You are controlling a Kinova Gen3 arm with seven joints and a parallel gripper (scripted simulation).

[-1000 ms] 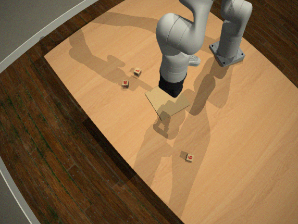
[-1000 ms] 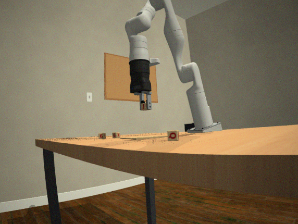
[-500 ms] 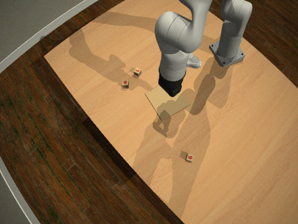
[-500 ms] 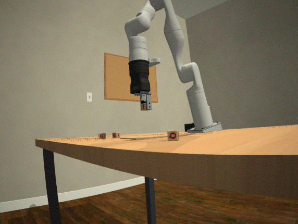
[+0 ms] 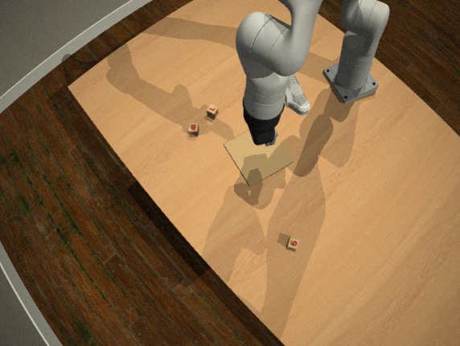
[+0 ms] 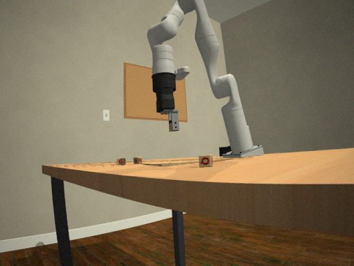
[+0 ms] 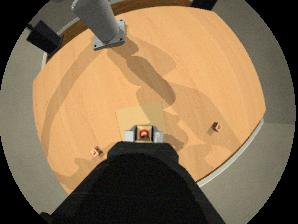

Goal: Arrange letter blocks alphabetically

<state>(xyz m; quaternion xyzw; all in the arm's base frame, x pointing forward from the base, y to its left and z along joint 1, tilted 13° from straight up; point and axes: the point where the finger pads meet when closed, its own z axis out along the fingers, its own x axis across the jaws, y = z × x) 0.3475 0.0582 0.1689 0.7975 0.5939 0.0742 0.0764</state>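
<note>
Right now the tan mat is 1 cm ahead of my hand, 1 cm to the right of it and 12 cm below it. Round my hand: block marked B 12 cm ahead, 16 cm to the right, 11 cm below.
</note>
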